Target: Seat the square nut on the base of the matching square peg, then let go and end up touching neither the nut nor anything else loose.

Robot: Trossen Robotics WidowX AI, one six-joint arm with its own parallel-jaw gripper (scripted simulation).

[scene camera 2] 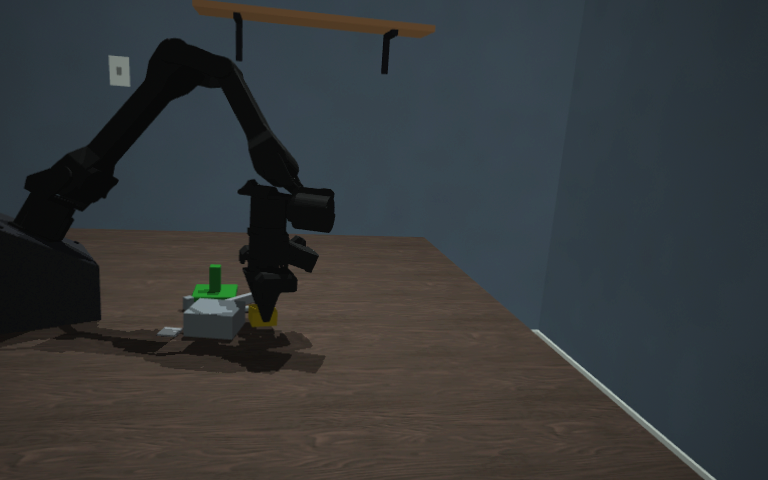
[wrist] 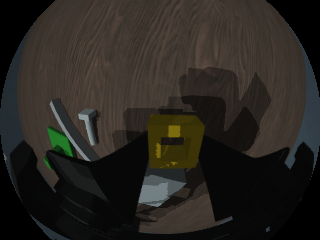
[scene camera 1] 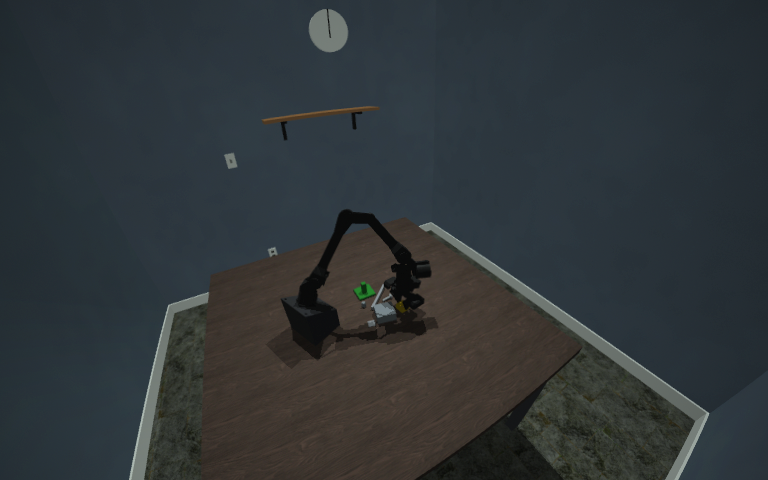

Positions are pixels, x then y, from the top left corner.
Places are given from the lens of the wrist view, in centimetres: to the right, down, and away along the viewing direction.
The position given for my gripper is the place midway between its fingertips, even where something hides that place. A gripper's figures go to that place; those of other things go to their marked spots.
my gripper (wrist: 173,138): 1, 1, 10
grey block (wrist: 159,185): 0, 7, 11
grey rod (wrist: 57,108): -15, -2, 10
The marked spots on the grey block and the grey rod are 18 cm apart.
